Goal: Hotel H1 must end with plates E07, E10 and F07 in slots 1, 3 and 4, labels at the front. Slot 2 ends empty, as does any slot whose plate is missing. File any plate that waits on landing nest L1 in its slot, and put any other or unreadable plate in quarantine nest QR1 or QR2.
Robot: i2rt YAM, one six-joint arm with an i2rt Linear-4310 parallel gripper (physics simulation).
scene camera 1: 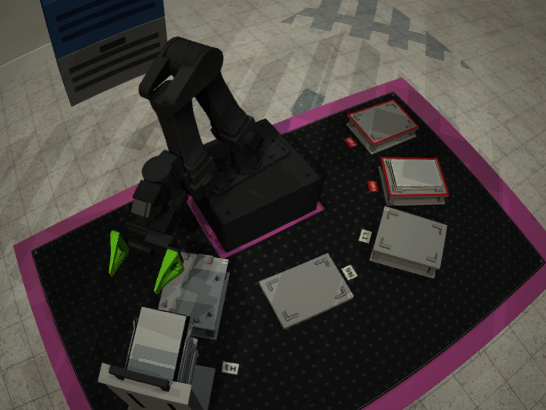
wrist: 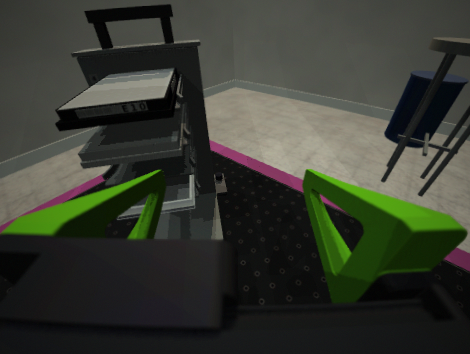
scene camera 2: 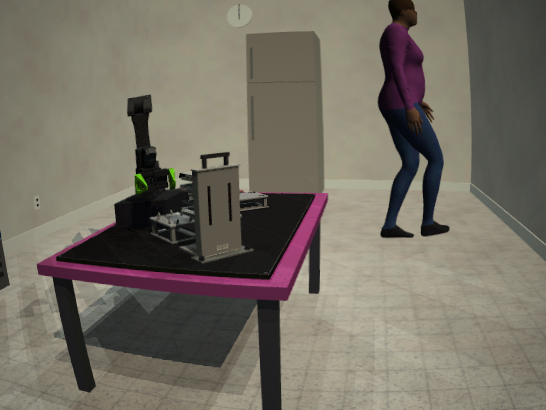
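Note:
Hotel H1 stands upright. Plate E10 lies in its top slot, its label facing the wrist camera. Pale shapes show on lower levels in the wrist view; no label can be read there, and a finger partly covers them. My gripper is open and empty, in front of the hotel and to one side of plate E10. Landing nest L1 is bare. A plate with no readable label lies on one red-rimmed quarantine nest; the other quarantine nest is bare.
A raised nest stands between the arm base and the hotel. A low grey nest lies mid-table. The black arm base stands at one table side. A person stands beyond the table.

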